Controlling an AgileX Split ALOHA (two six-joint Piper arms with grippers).
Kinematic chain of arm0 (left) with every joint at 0, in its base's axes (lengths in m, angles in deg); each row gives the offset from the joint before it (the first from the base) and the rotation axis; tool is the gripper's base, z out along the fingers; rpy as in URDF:
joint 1: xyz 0 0 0.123 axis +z
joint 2: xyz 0 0 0 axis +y
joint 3: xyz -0.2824 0 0.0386 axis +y
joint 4: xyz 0.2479 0 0.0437 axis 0.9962 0 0.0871
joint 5: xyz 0 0 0 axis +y
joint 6: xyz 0.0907 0 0.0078 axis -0.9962 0 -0.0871
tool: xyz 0 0 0 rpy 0 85 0
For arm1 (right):
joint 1: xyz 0 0 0.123 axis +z
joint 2: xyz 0 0 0 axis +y
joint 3: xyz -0.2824 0 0.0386 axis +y
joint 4: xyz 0.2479 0 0.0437 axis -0.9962 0 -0.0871
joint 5: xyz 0 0 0 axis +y
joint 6: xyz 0.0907 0 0.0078 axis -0.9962 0 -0.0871
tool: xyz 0 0 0 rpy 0 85 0
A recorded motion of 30 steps. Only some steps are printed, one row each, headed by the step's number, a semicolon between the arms.
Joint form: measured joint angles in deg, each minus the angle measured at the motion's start. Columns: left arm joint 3, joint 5, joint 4, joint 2, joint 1, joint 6; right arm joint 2, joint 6, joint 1, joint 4, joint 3, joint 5.
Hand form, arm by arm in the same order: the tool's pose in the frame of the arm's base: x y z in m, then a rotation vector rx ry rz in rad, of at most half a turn. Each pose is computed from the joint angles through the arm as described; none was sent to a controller.
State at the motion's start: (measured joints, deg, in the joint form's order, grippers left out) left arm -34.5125 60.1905 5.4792 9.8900 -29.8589 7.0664; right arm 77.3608 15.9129 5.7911 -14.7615 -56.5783 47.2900
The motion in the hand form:
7: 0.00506 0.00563 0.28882 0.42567 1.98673 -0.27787; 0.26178 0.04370 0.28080 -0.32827 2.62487 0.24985
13: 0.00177 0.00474 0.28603 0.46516 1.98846 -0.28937; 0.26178 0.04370 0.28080 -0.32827 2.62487 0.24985
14: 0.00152 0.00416 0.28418 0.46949 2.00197 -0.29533; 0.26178 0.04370 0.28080 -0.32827 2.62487 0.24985
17: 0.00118 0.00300 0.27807 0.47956 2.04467 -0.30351; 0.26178 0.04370 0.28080 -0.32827 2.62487 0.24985
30: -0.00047 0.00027 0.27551 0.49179 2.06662 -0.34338; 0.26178 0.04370 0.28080 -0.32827 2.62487 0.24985
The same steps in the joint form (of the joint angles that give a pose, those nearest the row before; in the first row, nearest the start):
7: 4.26 -1.85 0.00 -7.00 0.00 -1.44; 0.00 0.00 0.00 0.00 0.00 0.00
13: 4.52 -0.87 -1.83 -7.81 0.00 -3.63; 0.00 0.00 0.00 0.00 0.00 0.00
14: 4.74 -0.34 -2.30 -7.81 0.00 -3.69; 0.00 0.00 0.00 0.00 0.00 0.00
17: 5.51 1.28 -3.20 -7.81 0.00 -3.69; 0.00 0.00 0.00 0.00 0.00 0.00
30: 5.80 2.07 -5.48 -7.81 0.00 -3.98; 0.00 0.00 0.00 0.00 0.00 0.00

